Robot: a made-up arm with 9 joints. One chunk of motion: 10 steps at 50 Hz.
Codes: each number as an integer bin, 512 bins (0 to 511) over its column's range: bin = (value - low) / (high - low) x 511, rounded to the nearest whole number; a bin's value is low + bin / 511 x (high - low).
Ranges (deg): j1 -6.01..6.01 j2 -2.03..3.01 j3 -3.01..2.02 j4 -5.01..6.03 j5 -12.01..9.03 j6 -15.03..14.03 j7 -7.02..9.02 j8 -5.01..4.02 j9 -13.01..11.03
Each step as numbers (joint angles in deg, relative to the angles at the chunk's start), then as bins.
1 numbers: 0.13 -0.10 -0.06 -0.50 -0.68 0.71 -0.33 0.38 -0.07
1 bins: 261 196 300 209 275 277 213 305 275
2 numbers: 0.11 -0.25 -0.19 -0.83 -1.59 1.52 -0.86 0.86 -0.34
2 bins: 260 180 286 193 253 291 196 332 269
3 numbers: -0.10 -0.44 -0.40 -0.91 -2.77 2.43 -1.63 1.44 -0.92
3 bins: 251 161 265 190 224 307 172 365 257
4 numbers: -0.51 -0.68 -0.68 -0.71 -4.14 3.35 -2.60 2.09 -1.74
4 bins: 234 137 237 199 191 323 141 402 240
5 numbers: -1.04 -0.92 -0.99 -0.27 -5.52 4.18 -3.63 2.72 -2.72
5 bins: 211 113 205 219 158 338 108 437 219
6 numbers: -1.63 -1.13 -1.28 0.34 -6.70 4.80 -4.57 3.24 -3.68
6 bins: 186 91 176 248 129 349 78 467 198
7 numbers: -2.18 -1.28 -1.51 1.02 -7.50 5.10 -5.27 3.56 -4.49
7 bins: 163 76 152 279 110 354 56 485 181
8 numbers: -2.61 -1.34 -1.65 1.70 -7.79 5.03 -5.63 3.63 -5.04
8 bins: 145 70 138 311 102 353 44 489 169
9 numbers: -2.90 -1.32 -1.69 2.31 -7.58 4.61 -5.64 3.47 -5.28
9 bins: 132 72 134 339 108 345 44 480 164
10 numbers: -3.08 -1.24 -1.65 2.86 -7.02 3.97 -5.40 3.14 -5.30
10 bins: 125 80 138 364 121 334 52 461 164
